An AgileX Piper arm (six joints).
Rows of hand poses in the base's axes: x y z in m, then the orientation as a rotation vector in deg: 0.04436 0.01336 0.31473 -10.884 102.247 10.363; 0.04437 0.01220 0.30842 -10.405 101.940 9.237; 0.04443 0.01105 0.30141 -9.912 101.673 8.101; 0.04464 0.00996 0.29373 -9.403 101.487 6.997; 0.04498 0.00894 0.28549 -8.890 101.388 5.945; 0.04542 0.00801 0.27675 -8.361 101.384 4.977; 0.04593 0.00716 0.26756 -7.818 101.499 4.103; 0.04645 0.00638 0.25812 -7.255 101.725 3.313; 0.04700 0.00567 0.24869 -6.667 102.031 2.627; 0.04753 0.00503 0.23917 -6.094 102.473 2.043; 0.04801 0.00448 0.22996 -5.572 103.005 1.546; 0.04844 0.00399 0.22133 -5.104 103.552 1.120; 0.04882 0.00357 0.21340 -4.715 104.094 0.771
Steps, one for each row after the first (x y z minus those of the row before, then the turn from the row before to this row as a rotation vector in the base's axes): 0.00001 -0.00116 -0.00631 -0.459 -0.424 -0.931; 0.00006 -0.00115 -0.00701 -0.464 -0.378 -0.949; 0.00021 -0.00109 -0.00768 -0.443 -0.288 -0.946; 0.00034 -0.00102 -0.00824 -0.415 -0.191 -0.924; 0.00044 -0.00093 -0.00874 -0.358 -0.084 -0.892; 0.00051 -0.00085 -0.00919 -0.296 0.047 -0.853; 0.00052 -0.00078 -0.00944 -0.235 0.168 -0.824; 0.00055 -0.00071 -0.00943 -0.156 0.258 -0.785; 0.00053 -0.00064 -0.00952 -0.101 0.403 -0.722; 0.00048 -0.00055 -0.00921 -0.074 0.501 -0.641; 0.00043 -0.00049 -0.00863 -0.055 0.522 -0.565; 0.00038 -0.00042 -0.00793 -0.045 0.523 -0.468
